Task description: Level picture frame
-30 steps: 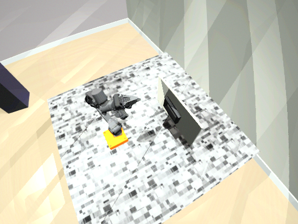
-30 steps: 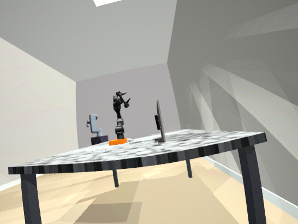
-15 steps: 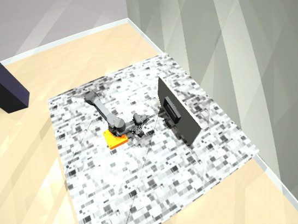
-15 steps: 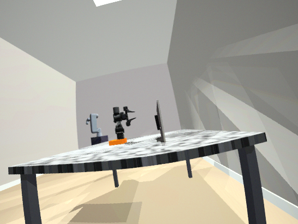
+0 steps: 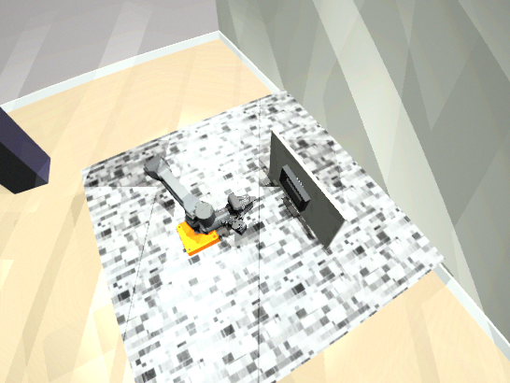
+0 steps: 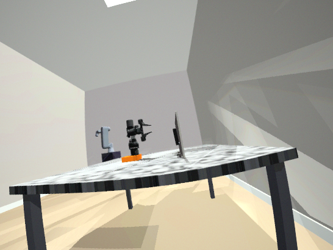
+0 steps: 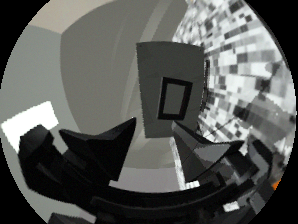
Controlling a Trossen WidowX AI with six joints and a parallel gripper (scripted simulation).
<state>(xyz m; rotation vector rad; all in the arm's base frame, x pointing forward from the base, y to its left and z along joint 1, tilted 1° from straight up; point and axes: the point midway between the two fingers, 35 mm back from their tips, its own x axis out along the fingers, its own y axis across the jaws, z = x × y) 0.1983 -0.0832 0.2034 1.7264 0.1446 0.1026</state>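
My gripper tip is now 190 mm short of the picture frame, 50 mm to the right of it and 90 mm above it. The rest, counted from my gripper tip: wall panel: 200 mm ahead, 40 mm to the left, 100 mm below.
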